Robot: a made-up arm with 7 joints. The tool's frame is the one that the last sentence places.
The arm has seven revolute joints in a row. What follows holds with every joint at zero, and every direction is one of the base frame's.
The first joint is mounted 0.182 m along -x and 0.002 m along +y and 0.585 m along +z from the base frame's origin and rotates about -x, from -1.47 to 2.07 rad.
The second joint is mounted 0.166 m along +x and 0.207 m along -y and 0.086 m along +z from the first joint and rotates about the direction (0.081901, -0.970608, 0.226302), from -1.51 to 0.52 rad.
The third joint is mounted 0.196 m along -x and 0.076 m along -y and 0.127 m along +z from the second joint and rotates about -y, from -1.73 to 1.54 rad.
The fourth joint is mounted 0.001 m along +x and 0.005 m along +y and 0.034 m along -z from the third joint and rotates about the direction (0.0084, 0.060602, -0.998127), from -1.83 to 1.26 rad.
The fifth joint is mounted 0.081 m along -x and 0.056 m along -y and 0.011 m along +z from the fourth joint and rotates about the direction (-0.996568, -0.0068, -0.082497), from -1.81 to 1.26 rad.
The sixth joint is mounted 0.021 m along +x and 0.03 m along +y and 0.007 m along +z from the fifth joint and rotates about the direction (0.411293, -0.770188, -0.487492), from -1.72 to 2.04 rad.
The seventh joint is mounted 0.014 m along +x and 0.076 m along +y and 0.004 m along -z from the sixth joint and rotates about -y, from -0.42 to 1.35 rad.
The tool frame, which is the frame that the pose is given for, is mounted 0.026 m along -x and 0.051 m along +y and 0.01 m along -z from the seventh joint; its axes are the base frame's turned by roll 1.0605, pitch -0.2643 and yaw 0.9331 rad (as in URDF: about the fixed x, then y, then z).
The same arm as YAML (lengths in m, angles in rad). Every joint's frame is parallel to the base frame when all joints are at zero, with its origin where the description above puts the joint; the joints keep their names.
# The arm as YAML. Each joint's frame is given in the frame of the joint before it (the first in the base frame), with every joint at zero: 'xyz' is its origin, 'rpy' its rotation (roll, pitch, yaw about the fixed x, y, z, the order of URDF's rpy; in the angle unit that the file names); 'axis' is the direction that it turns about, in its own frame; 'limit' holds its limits. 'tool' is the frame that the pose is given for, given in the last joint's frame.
units:
  length: m
  angle: rad
joints:
  - name: joint 1
    type: revolute
    origin:
      xyz: [-0.182, 0.002, 0.585]
      rpy: [0.0, 0.0, 0.0]
    axis: "-x"
    limit:
      lower: -1.47
      upper: 2.07
  - name: joint 2
    type: revolute
    origin:
      xyz: [0.166, -0.207, 0.086]
      rpy: [0.0, 0.0, 0.0]
    axis: [0.081901, -0.970608, 0.226302]
    limit:
      lower: -1.51
      upper: 0.52
  - name: joint 3
    type: revolute
    origin:
      xyz: [-0.196, -0.076, 0.127]
      rpy: [0.0, 0.0, 0.0]
    axis: "-y"
    limit:
      lower: -1.73
      upper: 1.54
  - name: joint 4
    type: revolute
    origin:
      xyz: [0.001, 0.005, -0.034]
      rpy: [0.0, 0.0, 0.0]
    axis: [0.0084, 0.060602, -0.998127]
    limit:
      lower: -1.83
      upper: 1.26
  - name: joint 5
    type: revolute
    origin:
      xyz: [-0.081, -0.056, 0.011]
      rpy: [0.0, 0.0, 0.0]
    axis: [-0.996568, -0.0068, -0.082497]
    limit:
      lower: -1.81
      upper: 1.26
  - name: joint 6
    type: revolute
    origin:
      xyz: [0.021, 0.03, 0.007]
      rpy: [0.0, 0.0, 0.0]
    axis: [0.411293, -0.770188, -0.487492]
    limit:
      lower: -1.72
      upper: 2.04
  - name: joint 7
    type: revolute
    origin:
      xyz: [0.014, 0.076, -0.004]
      rpy: [0.0, 0.0, 0.0]
    axis: "-y"
    limit:
      lower: -0.42
      upper: 1.35
tool:
  origin:
    xyz: [-0.026, 0.051, -0.01]
    rpy: [1.0605, -0.2643, 0.9331]

